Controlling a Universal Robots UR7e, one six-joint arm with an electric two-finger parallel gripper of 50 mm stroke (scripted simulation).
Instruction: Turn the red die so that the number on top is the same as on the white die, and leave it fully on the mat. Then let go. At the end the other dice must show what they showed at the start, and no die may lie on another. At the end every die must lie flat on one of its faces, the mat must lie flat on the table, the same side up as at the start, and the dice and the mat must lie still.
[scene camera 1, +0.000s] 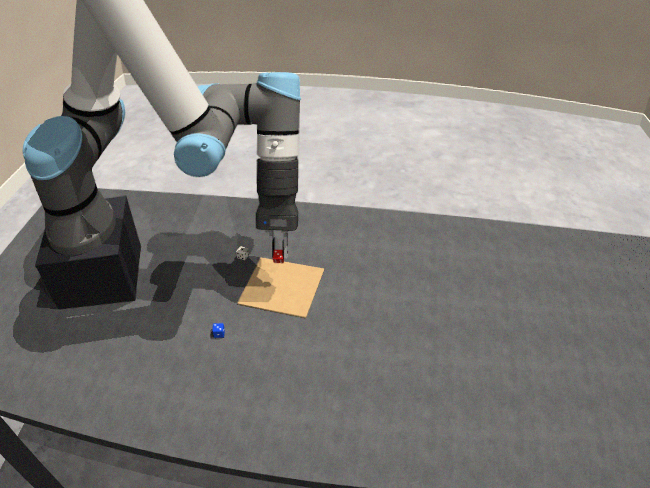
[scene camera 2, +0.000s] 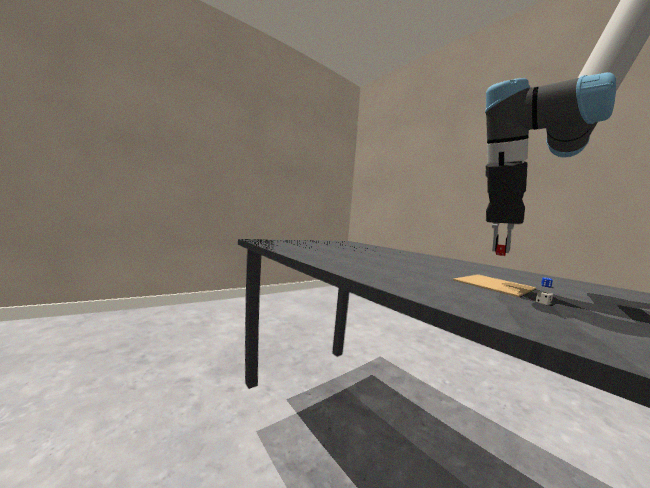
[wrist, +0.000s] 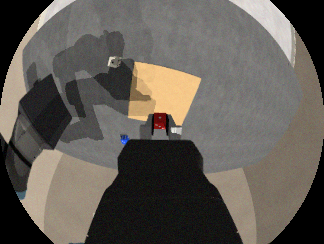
gripper: scene camera 1 278, 256; scene camera 2; wrist
tan mat: scene camera 1 287, 288; scene camera 2; wrist
same spot on tan mat: (wrist: 154, 89) = (scene camera 2: 502, 286)
same spot on gripper: (wrist: 173, 131) = (scene camera 2: 496, 224)
